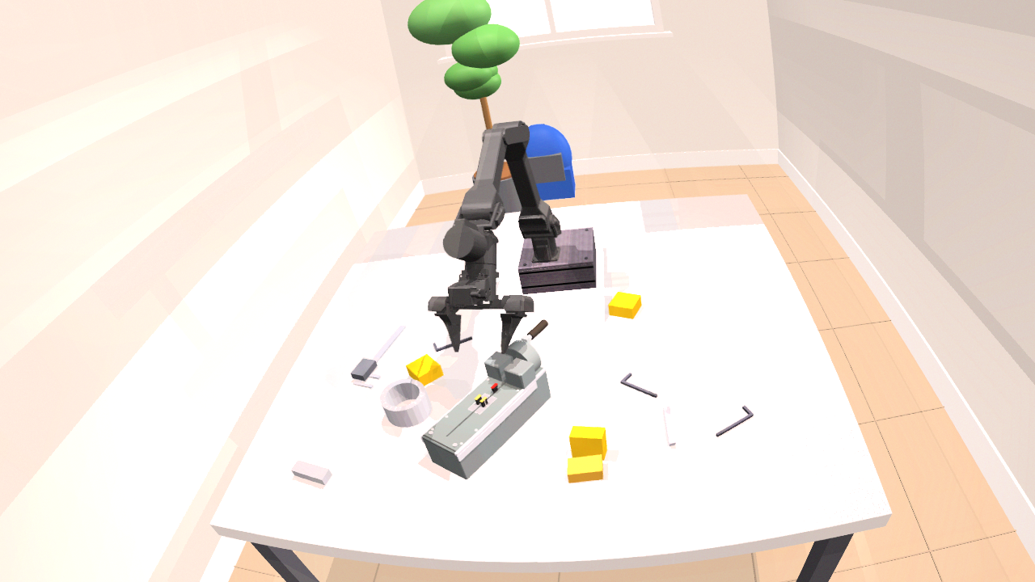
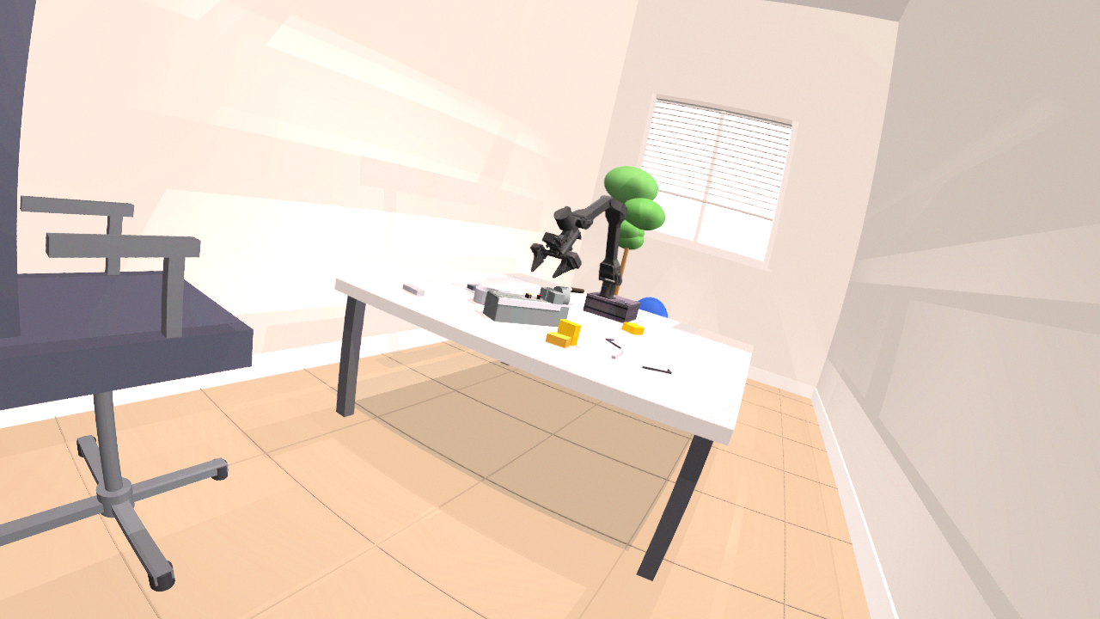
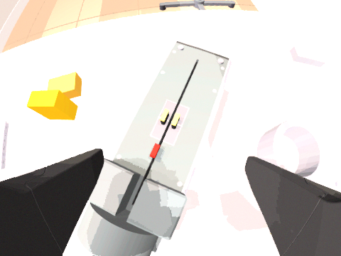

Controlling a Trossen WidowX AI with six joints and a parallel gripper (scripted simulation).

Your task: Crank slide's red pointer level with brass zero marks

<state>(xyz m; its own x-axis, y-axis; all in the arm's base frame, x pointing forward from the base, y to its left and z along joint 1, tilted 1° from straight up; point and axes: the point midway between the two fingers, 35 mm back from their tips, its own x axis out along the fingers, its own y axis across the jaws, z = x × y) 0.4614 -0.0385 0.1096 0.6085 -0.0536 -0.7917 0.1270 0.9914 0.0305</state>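
Right now the brown crank handle is 11 cm behind my gripper tip, 8 cm to the left of it and 3 cm below it. Round my gripper tip: red pointer (2 cm ahead, 2 cm to the left, 7 cm below).
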